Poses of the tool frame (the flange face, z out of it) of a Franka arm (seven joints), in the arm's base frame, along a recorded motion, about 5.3 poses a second.
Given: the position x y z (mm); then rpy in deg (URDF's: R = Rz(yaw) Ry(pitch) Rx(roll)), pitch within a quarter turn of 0, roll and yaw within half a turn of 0.
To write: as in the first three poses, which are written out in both.
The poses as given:
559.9 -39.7 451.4 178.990 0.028 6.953
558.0 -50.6 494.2 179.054 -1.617 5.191
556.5 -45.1 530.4 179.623 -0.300 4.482
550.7 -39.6 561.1 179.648 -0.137 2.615
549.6 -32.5 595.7 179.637 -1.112 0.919
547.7 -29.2 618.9 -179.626 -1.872 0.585
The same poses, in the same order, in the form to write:
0.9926 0.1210 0.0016 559.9; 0.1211 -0.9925 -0.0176 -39.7; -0.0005 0.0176 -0.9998 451.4; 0 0 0 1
0.9955 0.0900 0.0296 558.0; 0.0904 -0.9958 -0.0139 -50.6; 0.0282 0.0165 -0.9995 494.2; 0 0 0 1
0.9969 0.0781 0.0057 556.5; 0.0781 -0.9969 -0.0062 -45.1; 0.0052 0.0066 -1.0000 530.4; 0 0 0 1
0.9990 0.0456 0.0027 550.7; 0.0456 -0.9989 -0.0060 -39.6; 0.0024 0.0061 -1.0000 561.1; 0 0 0 1
0.9997 0.0159 0.0195 549.6; 0.0160 -0.9999 -0.0060 -32.5; 0.0194 0.0063 -0.9998 595.7; 0 0 0 1
0.9994 0.0104 0.0326 547.7; 0.0102 -0.9999 0.0069 -29.2; 0.0327 -0.0065 -0.9994 618.9; 0 0 0 1

